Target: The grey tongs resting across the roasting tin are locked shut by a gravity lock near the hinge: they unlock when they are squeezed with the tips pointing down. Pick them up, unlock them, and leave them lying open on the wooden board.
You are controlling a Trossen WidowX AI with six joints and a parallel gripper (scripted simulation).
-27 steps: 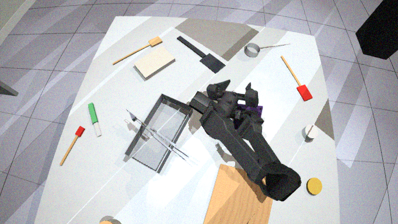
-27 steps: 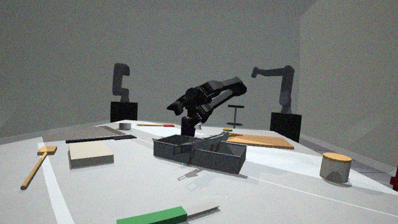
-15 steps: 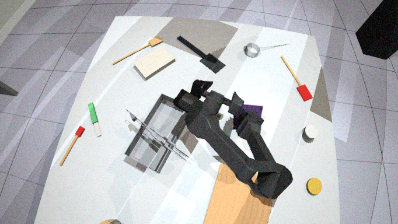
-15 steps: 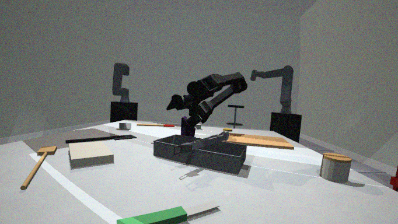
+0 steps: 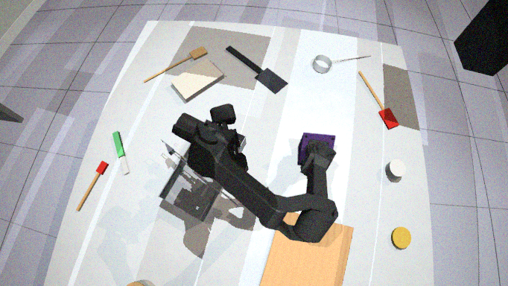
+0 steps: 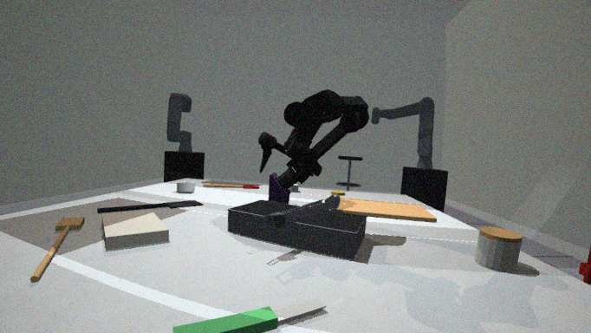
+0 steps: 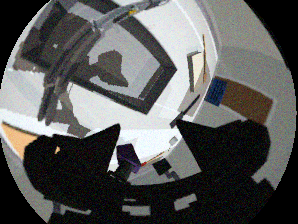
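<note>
My gripper tip is 100 mm short of the roasting tin, 90 mm above it and 80 mm to the right of it. From my gripper tip the other things lie so: black spatula: 370 mm to the right, 120 mm below, 10 mm behind; wooden board: 370 mm to the left, 260 mm behind, 110 mm below; block: 280 mm to the right, 220 mm ahead, 110 mm below.
</note>
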